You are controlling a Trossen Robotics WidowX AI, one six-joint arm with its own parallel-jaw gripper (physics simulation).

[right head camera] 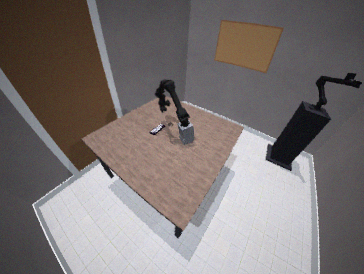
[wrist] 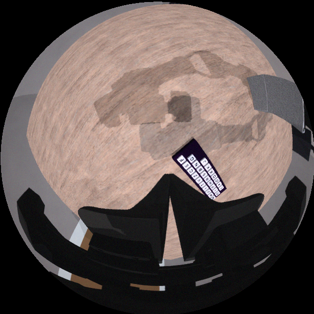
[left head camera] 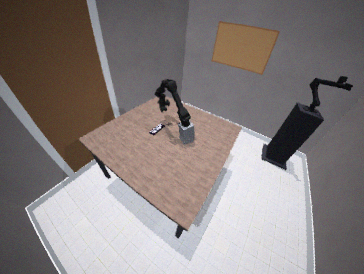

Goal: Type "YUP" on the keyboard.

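Where they show: gripper, fingertip midpoint: (right head camera: 162,112) (left head camera: 162,112); arm's base at its link origin: (right head camera: 185,124) (left head camera: 185,124).
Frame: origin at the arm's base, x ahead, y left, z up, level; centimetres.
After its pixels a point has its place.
Observation:
A small dark keyboard (left head camera: 157,129) @[z -18.7, x 30.5, y 3.5 cm] (right head camera: 157,129) @[z -19.3, x 31.4, y 3.1 cm] (wrist: 200,170) with rows of white letter keys lies flat on the wooden table (left head camera: 150,160) @[z -20.5, x 11.1, y 38.0 cm] (right head camera: 150,160) @[z -20.5, x 10.3, y 37.8 cm] (wrist: 75,125). In the wrist view it is right of the fingertips, and its lower end is partly hidden behind the right finger. Y, U and P cannot be made out with certainty. My gripper (left head camera: 163,108) @[z -6.7, x 34.7, y -10.8 cm] (right head camera: 164,108) @[z -6.7, x 34.7, y -10.8 cm] (wrist: 168,177) is shut and empty, its fingertips together. It hangs above the table, apart from the keyboard.
The arm's grey base block (left head camera: 187,134) @[z -7.7, x -4.4, y 3.3 cm] (right head camera: 186,134) @[z -7.6, x -4.3, y 3.5 cm] (wrist: 276,100) stands on the table to the right of the keyboard. A second black arm on a dark pedestal (left head camera: 292,135) (right head camera: 298,135) stands on the floor at the right, off the table. Arm shadows fall on the table.

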